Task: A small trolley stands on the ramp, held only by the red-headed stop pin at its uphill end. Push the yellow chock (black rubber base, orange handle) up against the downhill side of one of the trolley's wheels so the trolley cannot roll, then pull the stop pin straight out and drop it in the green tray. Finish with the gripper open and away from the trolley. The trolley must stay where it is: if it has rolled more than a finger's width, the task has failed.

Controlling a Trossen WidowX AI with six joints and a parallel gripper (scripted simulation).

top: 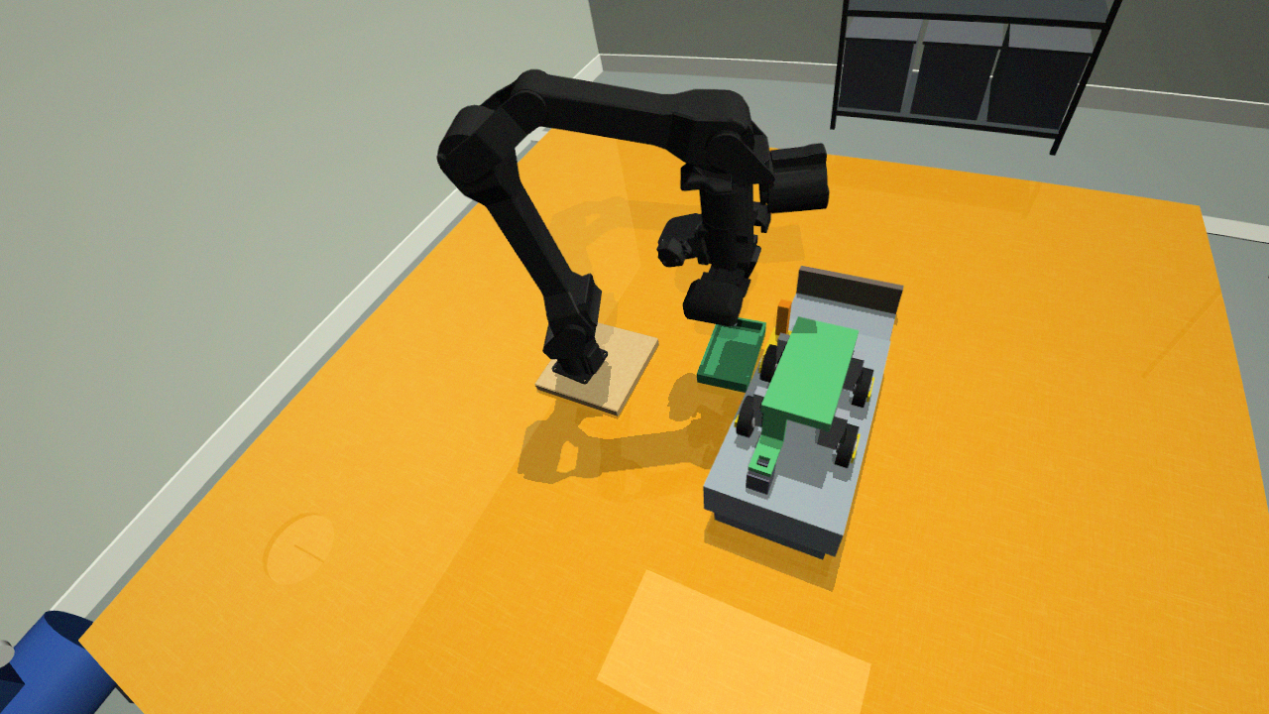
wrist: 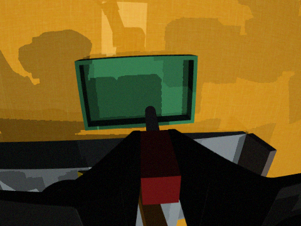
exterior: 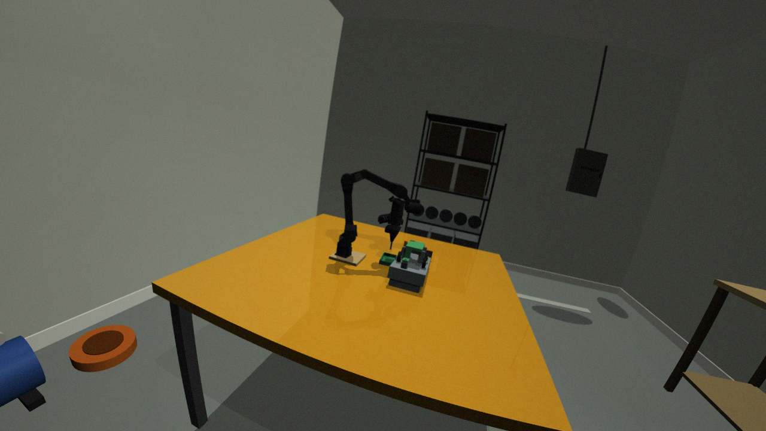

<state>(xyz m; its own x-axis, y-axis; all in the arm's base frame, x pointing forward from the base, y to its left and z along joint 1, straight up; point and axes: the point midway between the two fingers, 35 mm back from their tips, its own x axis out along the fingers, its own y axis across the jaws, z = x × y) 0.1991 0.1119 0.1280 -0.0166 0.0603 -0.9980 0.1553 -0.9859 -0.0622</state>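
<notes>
Now: the green tray 120 mm below my gripper tip. Also, from my gripper tip: yellow chock 70 mm ahead, 20 mm to the right, 30 mm below; then red-headed stop pin right at my gripper tip; then green-topped trolley 140 mm ahead, 100 mm to the right.
</notes>
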